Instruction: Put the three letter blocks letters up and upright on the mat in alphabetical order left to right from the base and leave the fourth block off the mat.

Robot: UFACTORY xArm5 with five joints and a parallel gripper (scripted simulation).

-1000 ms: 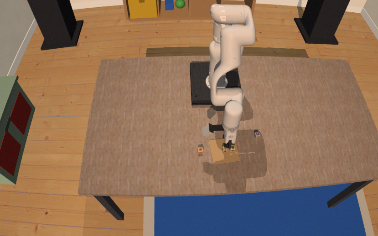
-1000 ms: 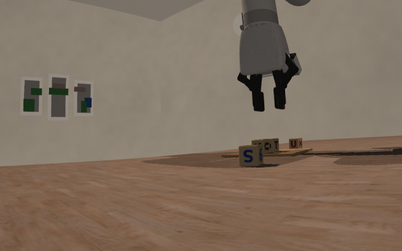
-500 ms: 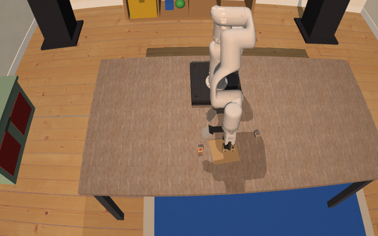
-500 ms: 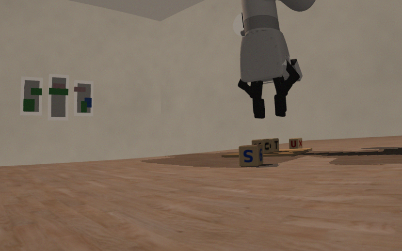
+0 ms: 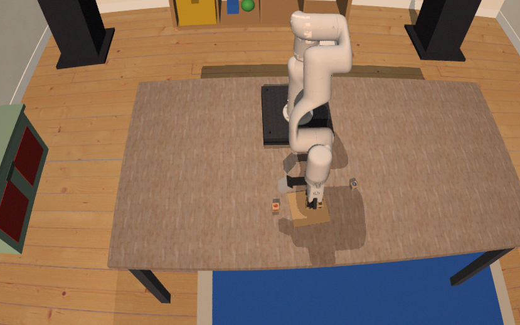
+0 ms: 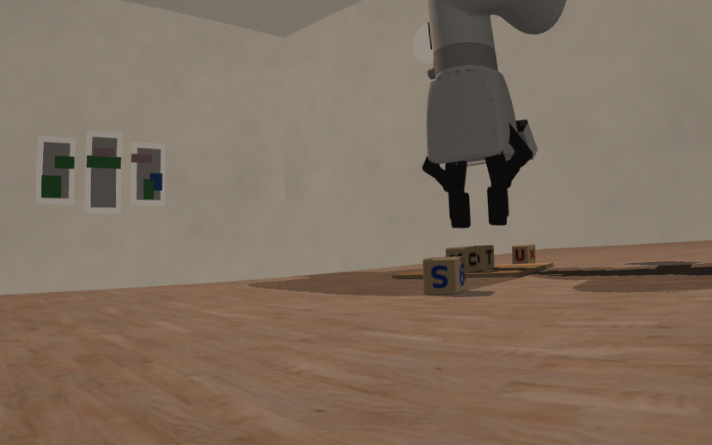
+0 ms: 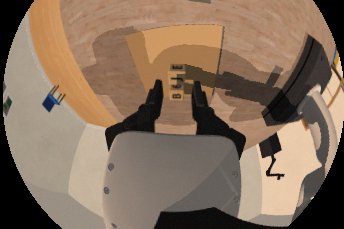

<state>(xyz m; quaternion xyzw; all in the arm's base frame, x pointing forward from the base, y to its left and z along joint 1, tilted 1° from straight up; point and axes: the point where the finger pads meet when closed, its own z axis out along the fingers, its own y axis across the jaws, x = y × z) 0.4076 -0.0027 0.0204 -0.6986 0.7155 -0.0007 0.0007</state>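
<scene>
Right now the tan mat is 70 mm below my hand. From my hand the other things lie so: letter block (130 mm to the right, 60 mm below).
</scene>
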